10 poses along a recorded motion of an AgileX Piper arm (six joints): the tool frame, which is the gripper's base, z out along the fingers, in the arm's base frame.
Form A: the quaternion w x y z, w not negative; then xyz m.
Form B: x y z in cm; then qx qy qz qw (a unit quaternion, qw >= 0). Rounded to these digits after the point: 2 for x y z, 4 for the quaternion.
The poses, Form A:
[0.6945, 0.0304, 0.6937, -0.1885, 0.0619, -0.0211, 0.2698]
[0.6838, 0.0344, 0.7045, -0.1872, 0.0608, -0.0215, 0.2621]
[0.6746, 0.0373, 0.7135, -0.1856, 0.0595, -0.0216, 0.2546]
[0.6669, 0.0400, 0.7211, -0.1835, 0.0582, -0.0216, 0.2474]
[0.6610, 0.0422, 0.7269, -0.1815, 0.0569, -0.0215, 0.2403]
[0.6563, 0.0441, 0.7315, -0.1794, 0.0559, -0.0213, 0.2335]
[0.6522, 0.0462, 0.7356, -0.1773, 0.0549, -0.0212, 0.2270]
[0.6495, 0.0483, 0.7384, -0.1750, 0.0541, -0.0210, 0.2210]
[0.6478, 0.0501, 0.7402, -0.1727, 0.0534, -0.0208, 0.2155]
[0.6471, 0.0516, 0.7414, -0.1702, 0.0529, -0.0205, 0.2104]
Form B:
[6.19, -2.11, 26.98, 0.0304, 0.6937, -0.1885, 0.6945]
[6.08, -2.15, 26.21, 0.0344, 0.7045, -0.1872, 0.6838]
[5.95, -2.16, 25.46, 0.0373, 0.7135, -0.1856, 0.6746]
[5.82, -2.16, 24.74, 0.0400, 0.7211, -0.1835, 0.6669]
[5.69, -2.15, 24.03, 0.0422, 0.7269, -0.1815, 0.6610]
[5.59, -2.13, 23.35, 0.0441, 0.7315, -0.1794, 0.6563]
[5.49, -2.12, 22.70, 0.0462, 0.7356, -0.1773, 0.6522]
[5.41, -2.10, 22.10, 0.0483, 0.7384, -0.1750, 0.6495]
[5.34, -2.08, 21.55, 0.0501, 0.7402, -0.1727, 0.6478]
[5.29, -2.05, 21.04, 0.0516, 0.7414, -0.1702, 0.6471]

